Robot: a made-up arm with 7 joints.
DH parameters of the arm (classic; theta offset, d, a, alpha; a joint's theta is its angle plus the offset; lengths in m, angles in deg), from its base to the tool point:
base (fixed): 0 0 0 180
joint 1: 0 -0.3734 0 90
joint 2: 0 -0.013 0 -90
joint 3: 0 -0.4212 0 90
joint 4: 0 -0.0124 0 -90
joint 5: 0 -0.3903 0 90
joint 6: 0 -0.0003 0 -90
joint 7: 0 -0.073 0 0
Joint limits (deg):
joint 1: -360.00..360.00
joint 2: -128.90..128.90
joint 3: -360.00..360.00
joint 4: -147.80..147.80
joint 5: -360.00..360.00
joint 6: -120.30..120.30
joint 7: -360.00..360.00
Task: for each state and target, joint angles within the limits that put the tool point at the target. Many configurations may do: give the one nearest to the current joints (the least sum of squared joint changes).
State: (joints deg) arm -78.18 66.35 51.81 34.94 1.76 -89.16 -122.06
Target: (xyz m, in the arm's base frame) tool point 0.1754 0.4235 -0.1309
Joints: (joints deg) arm -89.77 110.59 26.08 77.58 8.14 -94.05 -122.06
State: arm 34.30 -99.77 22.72 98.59 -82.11 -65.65 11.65
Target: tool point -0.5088 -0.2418 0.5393
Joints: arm 11.91 -104.51 39.76 95.19 -81.95 -65.27 11.65
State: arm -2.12 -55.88 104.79 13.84 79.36 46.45 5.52
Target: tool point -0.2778 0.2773 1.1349
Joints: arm 26.77 -25.07 110.72 -16.66 82.69 43.26 5.52
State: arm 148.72 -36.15 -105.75 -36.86 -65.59 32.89 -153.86
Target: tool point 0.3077 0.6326 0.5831
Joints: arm 152.84 -64.46 -86.68 -68.82 -69.40 38.00 -153.86
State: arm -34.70 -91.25 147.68 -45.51 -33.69 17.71 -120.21
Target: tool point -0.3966 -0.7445 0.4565
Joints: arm -67.66 -99.03 155.24 -33.38 -34.00 20.35 -120.21
